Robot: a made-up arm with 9 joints. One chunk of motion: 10 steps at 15 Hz.
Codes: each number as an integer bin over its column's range. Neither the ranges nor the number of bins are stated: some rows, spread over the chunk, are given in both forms.
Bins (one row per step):
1: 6 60 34 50 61 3
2: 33 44 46 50 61 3
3: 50 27 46 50 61 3
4: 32 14 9 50 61 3
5: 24 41 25 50 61 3
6: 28 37 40 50 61 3
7: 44 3 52 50 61 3
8: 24 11 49 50 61 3
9: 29 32 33 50 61 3
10: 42 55 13 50 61 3
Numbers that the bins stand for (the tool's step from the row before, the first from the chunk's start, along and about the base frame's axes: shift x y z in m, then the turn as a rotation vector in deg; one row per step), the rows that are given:
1: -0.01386 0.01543 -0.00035 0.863 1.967 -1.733
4: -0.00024 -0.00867 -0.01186 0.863 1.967 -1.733
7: 0.00605 -0.01443 0.00794 0.863 1.967 -1.733
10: 0.00500 0.01281 -0.01002 0.863 1.967 -1.733
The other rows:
2: 0.00029 0.00705 0.00517 0.863 1.967 -1.733
3: 0.00919 -0.00186 0.00517 0.863 1.967 -1.733
5: -0.00443 0.00548 -0.00449 0.863 1.967 -1.733
6: -0.00233 0.00338 0.00241 0.863 1.967 -1.733
8: -0.00443 -0.01024 0.00656 0.863 1.967 -1.733
9: -0.00181 0.00076 -0.00081 0.863 1.967 -1.733

